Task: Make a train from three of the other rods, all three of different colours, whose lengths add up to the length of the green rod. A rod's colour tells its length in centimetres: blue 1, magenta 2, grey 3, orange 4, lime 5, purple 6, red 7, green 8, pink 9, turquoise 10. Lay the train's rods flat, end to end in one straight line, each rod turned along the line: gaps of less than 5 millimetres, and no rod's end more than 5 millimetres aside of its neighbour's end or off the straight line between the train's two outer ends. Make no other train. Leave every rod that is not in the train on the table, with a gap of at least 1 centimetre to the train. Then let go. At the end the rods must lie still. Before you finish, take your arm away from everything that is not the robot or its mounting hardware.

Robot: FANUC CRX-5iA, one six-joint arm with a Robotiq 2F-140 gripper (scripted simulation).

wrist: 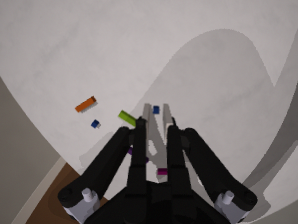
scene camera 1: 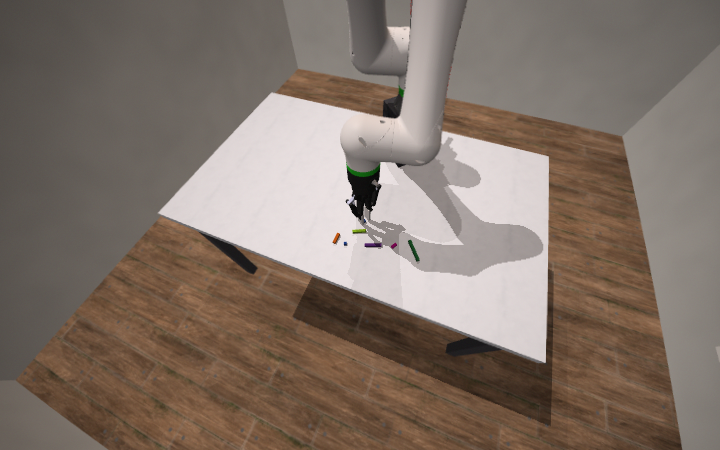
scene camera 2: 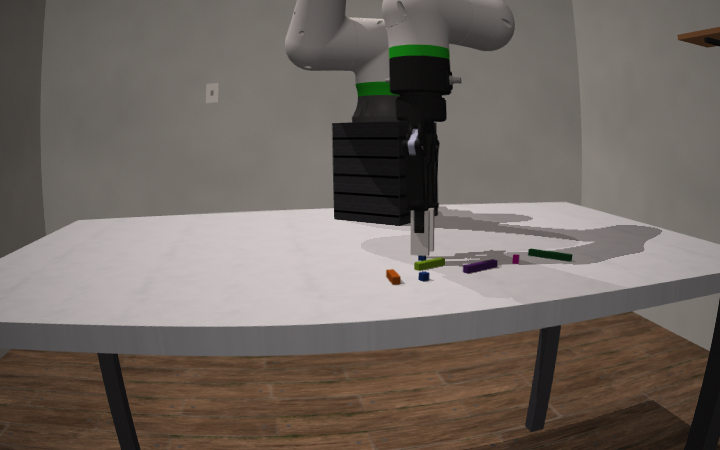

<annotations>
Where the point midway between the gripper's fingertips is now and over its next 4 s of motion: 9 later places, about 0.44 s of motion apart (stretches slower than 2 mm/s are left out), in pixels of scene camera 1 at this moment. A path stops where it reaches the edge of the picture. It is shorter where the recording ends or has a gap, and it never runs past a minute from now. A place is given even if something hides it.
My gripper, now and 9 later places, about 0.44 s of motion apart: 364,220; 364,221; 364,221; 364,212; 364,206; 350,201; 337,194; 336,195; 337,200; 338,206
</annotations>
